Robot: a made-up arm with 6 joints. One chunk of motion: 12 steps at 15 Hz.
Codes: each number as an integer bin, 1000 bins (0 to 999) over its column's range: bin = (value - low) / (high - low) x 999, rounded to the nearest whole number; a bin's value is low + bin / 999 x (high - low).
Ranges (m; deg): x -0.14..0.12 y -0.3..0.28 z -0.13..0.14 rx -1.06..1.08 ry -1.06..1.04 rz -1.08..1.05
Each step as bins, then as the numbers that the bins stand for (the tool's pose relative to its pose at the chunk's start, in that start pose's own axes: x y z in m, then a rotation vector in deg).
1 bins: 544 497 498 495 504 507
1 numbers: 0.0016 -0.0115 0.0046 0.00 0.00 0.00
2 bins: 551 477 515 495 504 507
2 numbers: 0.0034 -0.0231 0.0092 0.00 0.00 0.00
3 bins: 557 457 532 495 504 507
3 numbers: 0.0050 -0.0347 0.0138 0.00 0.00 0.00
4 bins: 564 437 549 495 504 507
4 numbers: 0.0068 -0.0463 0.0184 0.00 0.00 0.00
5 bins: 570 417 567 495 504 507
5 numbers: 0.0083 -0.0579 0.0232 0.00 0.00 0.00
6 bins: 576 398 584 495 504 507
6 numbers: 0.0099 -0.0689 0.0278 0.00 0.00 0.00
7 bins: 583 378 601 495 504 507
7 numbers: 0.0117 -0.0805 0.0324 0.00 0.00 0.00
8 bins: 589 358 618 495 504 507
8 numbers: 0.0133 -0.0922 0.0370 0.00 0.00 0.00
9 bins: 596 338 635 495 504 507
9 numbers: 0.0151 -0.1038 0.0416 0.00 0.00 0.00
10 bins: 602 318 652 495 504 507
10 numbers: 0.0167 -0.1154 0.0462 0.00 0.00 0.00
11 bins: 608 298 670 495 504 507
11 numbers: 0.0182 -0.1270 0.0511 0.00 0.00 0.00
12 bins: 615 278 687 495 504 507
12 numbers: 0.0201 -0.1386 0.0557 0.00 0.00 0.00
